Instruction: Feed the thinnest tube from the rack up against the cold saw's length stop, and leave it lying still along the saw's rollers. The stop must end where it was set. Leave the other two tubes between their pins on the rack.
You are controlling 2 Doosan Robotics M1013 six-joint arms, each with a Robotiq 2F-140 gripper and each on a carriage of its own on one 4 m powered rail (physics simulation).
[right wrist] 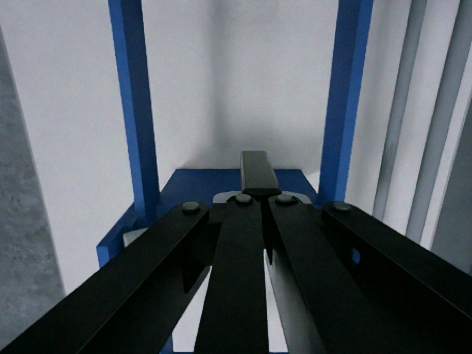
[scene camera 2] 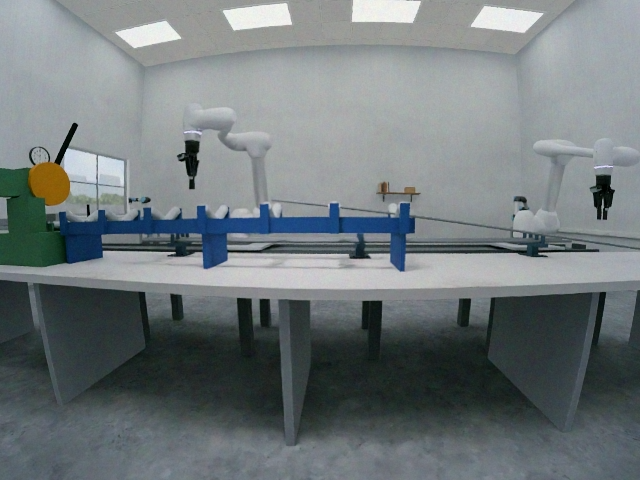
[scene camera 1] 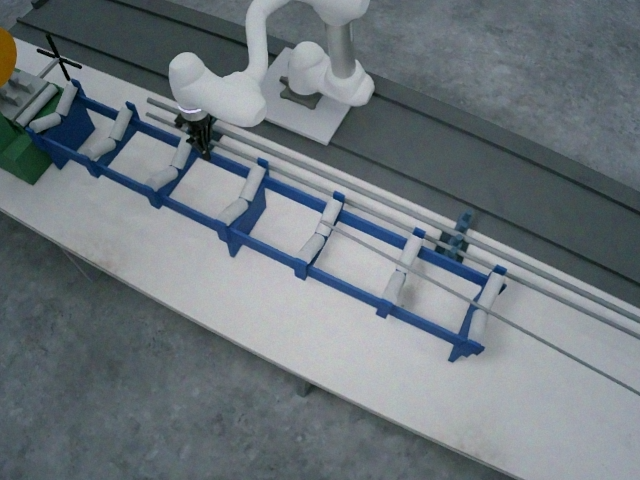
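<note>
The thin tube (scene camera 1: pixel 444 287) (scene camera 2: pixel 465 222) lies over the right-hand rollers of the blue roller track (scene camera 1: pixel 429 323) (scene camera 2: pixel 310 225) (right wrist: pixel 133 100). It slopes down to the right in scene camera 2, its left end standing slightly above the rollers. Two thicker tubes, a rear one (scene camera 1: pixel 568 286) (right wrist: pixel 442 115) and a front one (scene camera 1: pixel 568 304) (right wrist: pixel 400 105), lie behind the track on the rack (scene camera 1: pixel 462 227) (scene camera 2: pixel 360 250). My right gripper (scene camera 1: pixel 205 153) (scene camera 2: pixel 191 183) (right wrist: pixel 253 170) is shut and empty above the track's left part. My left gripper (scene camera 2: pixel 602 214) is open and empty, far right. I cannot make out the length stop.
The green saw (scene camera 1: pixel 23 157) (scene camera 2: pixel 31 222) with its orange disc (scene camera 2: pixel 49 183) stands at the track's left end. A black cross handle (scene camera 1: pixel 59 58) is beside it. The arms' rail (scene camera 1: pixel 465 165) runs behind the white table (scene camera 1: pixel 258 289) (scene camera 2: pixel 310 289).
</note>
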